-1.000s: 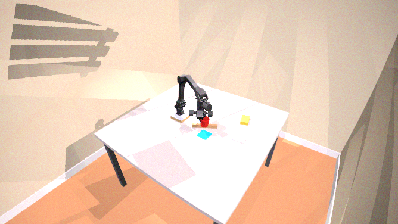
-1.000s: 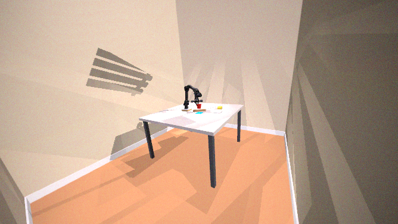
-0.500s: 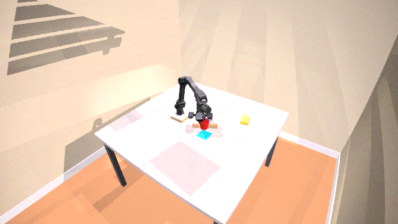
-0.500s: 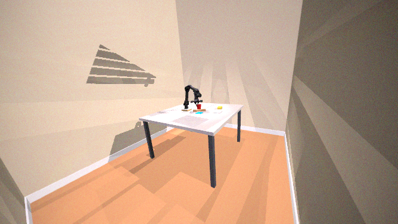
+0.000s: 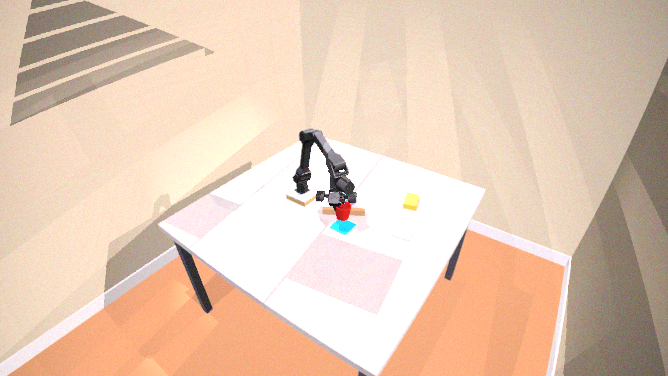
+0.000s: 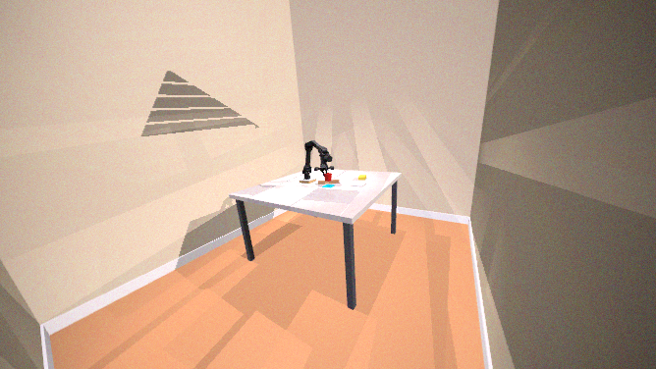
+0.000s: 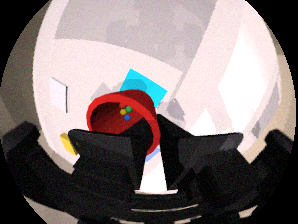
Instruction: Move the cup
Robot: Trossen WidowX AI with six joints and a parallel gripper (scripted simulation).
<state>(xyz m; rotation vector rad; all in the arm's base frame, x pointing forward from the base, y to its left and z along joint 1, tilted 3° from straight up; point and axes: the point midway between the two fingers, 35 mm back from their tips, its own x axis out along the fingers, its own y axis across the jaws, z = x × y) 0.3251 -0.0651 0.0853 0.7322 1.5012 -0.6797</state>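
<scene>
Now: the cyan pad 100 mm below my gripper tip, 30 mm ahead of it and 20 mm to the left of it. The rest, counted from my gripper tip: pale flat sheet (260 mm ahead, 180 mm to the left, 90 mm below); then wooden bar (90 mm to the left, 80 mm below, 40 mm behind); then red cup (20 mm to the left, 20 mm ahead).
</scene>
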